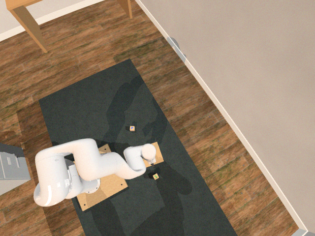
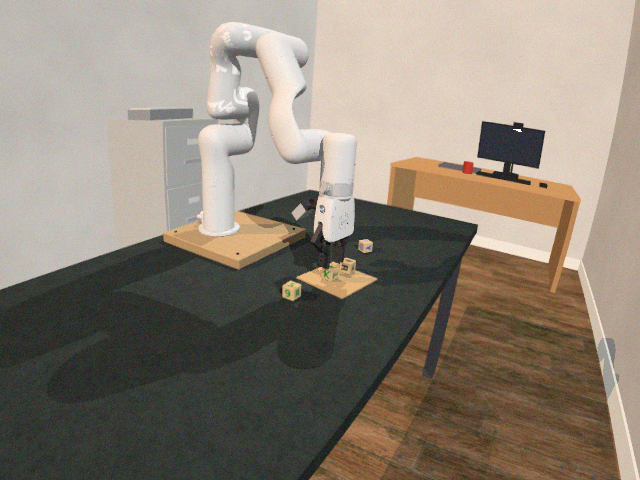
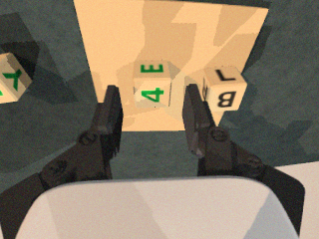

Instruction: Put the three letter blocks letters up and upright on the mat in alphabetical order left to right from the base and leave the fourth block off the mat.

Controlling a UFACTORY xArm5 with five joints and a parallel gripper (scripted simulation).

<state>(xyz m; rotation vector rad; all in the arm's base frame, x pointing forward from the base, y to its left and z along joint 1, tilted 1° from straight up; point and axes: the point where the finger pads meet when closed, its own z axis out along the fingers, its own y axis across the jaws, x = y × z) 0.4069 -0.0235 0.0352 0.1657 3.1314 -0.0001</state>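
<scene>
Now: the tan mat 1 cm ahead of my hand, 1 cm to the left of it and 6 cm below it. From my hand the other things lie so: green-lettered block (2 cm behind, 13 cm to the right, 4 cm below).
</scene>
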